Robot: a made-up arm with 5 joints. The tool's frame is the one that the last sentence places.
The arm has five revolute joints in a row. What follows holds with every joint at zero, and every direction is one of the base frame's.
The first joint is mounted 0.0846 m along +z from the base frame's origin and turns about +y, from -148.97 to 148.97 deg.
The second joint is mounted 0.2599 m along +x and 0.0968 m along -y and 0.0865 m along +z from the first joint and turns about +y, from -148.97 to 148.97 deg.
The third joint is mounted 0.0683 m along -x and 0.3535 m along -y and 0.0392 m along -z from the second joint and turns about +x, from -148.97 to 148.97 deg.
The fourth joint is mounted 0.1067 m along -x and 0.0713 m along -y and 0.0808 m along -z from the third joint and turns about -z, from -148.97 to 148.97 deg.
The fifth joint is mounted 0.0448 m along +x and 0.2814 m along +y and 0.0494 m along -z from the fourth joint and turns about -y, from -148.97 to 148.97 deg.
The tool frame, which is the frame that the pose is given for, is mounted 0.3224 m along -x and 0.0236 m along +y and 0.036 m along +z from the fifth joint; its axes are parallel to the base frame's.
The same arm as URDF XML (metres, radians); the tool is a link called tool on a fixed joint. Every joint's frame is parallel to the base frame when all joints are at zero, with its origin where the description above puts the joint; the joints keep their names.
<robot name="arm">
  <joint name="tool_fixed" type="fixed">
    <parent link="link5"/>
    <child link="tool"/>
    <origin xyz="-0.3224 0.0236 0.036"/>
  </joint>
  <joint name="joint 5" type="revolute">
    <parent link="link4"/>
    <child link="link5"/>
    <origin xyz="0.0448 0.2814 -0.0494"/>
    <axis xyz="0 -1 0"/>
    <limit lower="-2.6" upper="2.6"/>
  </joint>
  <joint name="joint 4" type="revolute">
    <parent link="link3"/>
    <child link="link4"/>
    <origin xyz="-0.1067 -0.0713 -0.0808"/>
    <axis xyz="0 0 -1"/>
    <limit lower="-2.6" upper="2.6"/>
  </joint>
  <joint name="joint 3" type="revolute">
    <parent link="link2"/>
    <child link="link3"/>
    <origin xyz="-0.0683 -0.3535 -0.0392"/>
    <axis xyz="1 0 0"/>
    <limit lower="-2.6" upper="2.6"/>
  </joint>
  <joint name="joint 2" type="revolute">
    <parent link="link1"/>
    <child link="link2"/>
    <origin xyz="0.2599 -0.0968 0.0865"/>
    <axis xyz="0 1 0"/>
    <limit lower="-2.6" upper="2.6"/>
  </joint>
  <joint name="joint 1" type="revolute">
    <parent link="base_link"/>
    <child link="link1"/>
    <origin xyz="0 0 0.0846"/>
    <axis xyz="0 1 0"/>
    <limit lower="-2.6" upper="2.6"/>
  </joint>
  <link name="base_link"/>
  <link name="link1"/>
  <link name="link2"/>
  <link name="link3"/>
  <link name="link4"/>
  <link name="link5"/>
  <link name="tool"/>
</robot>

